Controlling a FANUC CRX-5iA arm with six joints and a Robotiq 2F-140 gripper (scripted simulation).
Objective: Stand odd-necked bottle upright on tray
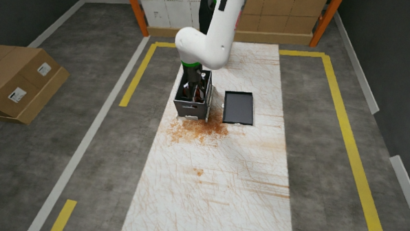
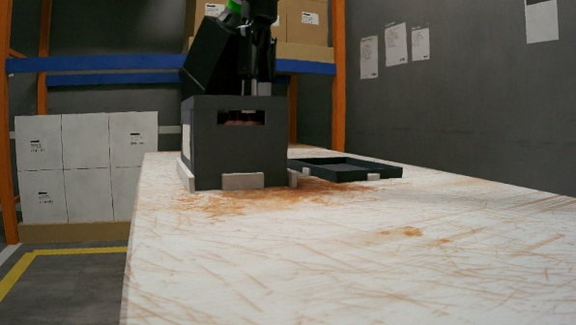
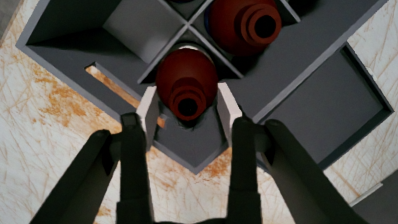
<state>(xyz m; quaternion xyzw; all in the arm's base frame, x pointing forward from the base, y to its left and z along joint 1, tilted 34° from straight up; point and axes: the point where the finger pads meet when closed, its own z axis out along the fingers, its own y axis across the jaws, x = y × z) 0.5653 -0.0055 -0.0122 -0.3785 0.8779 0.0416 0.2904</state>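
The grey crate lies 9 cm below my hand, 9 cm behind it and 5 cm to the right of it. Round my hand: dark tray (24 cm to the left, 16 cm below, 10 cm behind).
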